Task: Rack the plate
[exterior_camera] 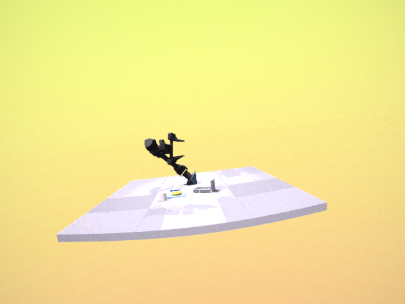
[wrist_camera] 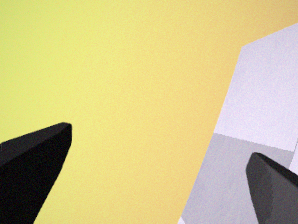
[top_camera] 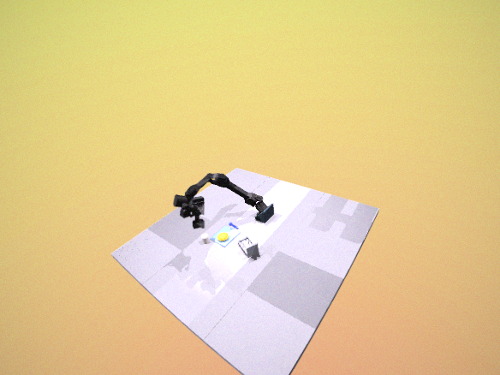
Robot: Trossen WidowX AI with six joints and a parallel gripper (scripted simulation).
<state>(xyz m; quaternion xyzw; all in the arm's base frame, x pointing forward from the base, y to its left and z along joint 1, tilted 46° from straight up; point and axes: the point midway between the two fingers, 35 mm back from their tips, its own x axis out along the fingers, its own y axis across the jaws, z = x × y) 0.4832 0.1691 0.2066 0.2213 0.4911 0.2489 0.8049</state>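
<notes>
The yellow plate is 17 cm behind my gripper tip, 10 cm to the right of it and 30 cm below it. From my gripper tip the other things lie so: grey dish rack (19 cm behind, 9 cm to the left, 29 cm below); blue mat (20 cm behind, 10 cm to the right, 31 cm below); small white cup (9 cm behind, 18 cm to the right, 29 cm below).
</notes>
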